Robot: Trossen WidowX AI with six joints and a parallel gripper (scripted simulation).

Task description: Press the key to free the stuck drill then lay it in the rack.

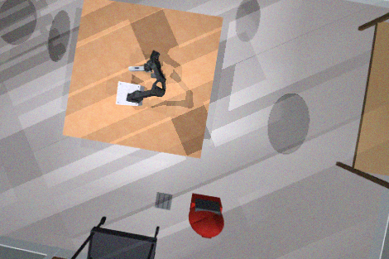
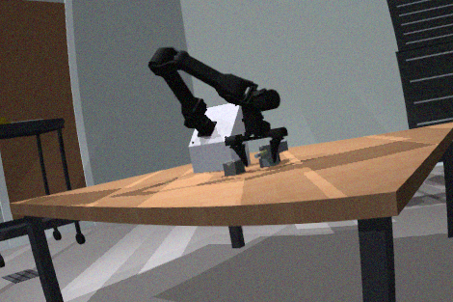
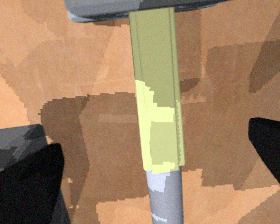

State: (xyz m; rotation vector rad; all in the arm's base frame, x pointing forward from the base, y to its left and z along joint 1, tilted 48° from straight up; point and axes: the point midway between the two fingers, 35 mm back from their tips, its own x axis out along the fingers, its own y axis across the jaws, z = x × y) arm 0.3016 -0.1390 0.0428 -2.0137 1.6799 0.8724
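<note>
The drill is 10 mm behind my gripper tip, 40 mm to the left of it and 30 mm above it. The rest, counted from my gripper tip: grey housing block 30 mm behind, 140 mm to the left, 30 mm above.
</note>
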